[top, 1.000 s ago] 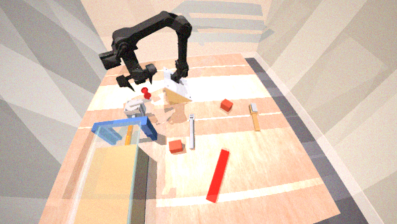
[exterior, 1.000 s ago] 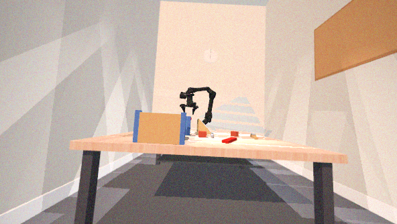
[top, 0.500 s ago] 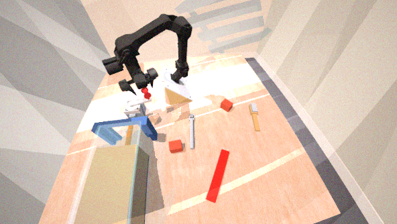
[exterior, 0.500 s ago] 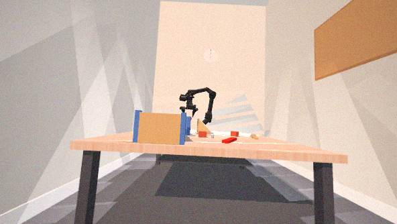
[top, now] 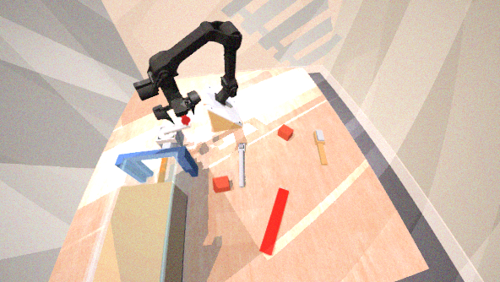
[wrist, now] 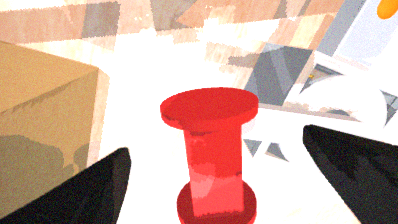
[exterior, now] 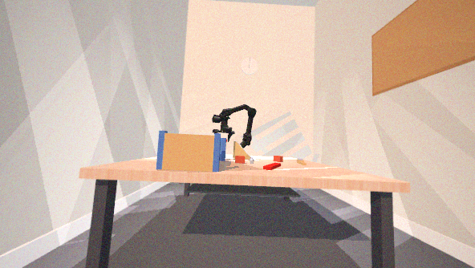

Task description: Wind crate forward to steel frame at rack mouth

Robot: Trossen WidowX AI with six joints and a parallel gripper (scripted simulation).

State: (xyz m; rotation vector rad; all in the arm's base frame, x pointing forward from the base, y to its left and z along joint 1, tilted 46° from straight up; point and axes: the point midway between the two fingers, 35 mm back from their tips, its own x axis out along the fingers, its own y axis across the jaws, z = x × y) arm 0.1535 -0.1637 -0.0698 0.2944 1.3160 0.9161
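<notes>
Right now my gripper tip is right at the red grip. Also, from my gripper tip: blue steel frame 170 mm ahead, 110 mm to the right, 30 mm below; grey winch 100 mm to the right, 100 mm below; grey crank arm 30 mm to the right, 30 mm below.
</notes>
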